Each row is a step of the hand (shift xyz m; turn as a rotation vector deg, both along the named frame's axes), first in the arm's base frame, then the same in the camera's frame.
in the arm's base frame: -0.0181 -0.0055 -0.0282 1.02 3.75 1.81
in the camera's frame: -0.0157 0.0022 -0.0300 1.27 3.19 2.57
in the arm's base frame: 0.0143 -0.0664 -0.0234 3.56 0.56 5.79
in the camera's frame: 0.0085 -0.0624 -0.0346 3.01 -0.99 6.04
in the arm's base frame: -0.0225 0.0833 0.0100 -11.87 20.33 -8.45
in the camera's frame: -0.0133 0.0824 0.0241 -8.46 22.95 -5.24
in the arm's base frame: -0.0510 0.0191 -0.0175 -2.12 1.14 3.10
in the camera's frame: -0.0464 0.0287 -0.0173 -2.27 0.84 3.09
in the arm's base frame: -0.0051 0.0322 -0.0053 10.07 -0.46 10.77
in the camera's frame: -0.0007 0.0330 0.0006 8.82 -3.77 11.21
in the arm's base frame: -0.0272 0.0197 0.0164 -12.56 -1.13 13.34
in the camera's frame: -0.0262 0.0199 0.0178 -13.87 -1.82 11.89
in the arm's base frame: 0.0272 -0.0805 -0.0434 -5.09 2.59 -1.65
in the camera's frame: 0.0216 -0.0742 -0.0559 -4.56 3.51 -1.50
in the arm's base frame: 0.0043 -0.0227 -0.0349 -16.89 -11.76 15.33
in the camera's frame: 0.0050 -0.0164 -0.0382 -19.61 -11.94 11.46
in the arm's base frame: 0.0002 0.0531 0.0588 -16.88 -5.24 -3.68
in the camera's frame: 0.0007 0.0410 0.0678 -16.93 -2.14 -5.88
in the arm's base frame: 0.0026 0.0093 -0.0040 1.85 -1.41 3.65
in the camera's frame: 0.0041 0.0094 -0.0019 1.30 -2.29 3.44
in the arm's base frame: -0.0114 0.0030 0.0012 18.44 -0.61 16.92
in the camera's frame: -0.0110 0.0043 0.0009 16.46 -6.17 17.82
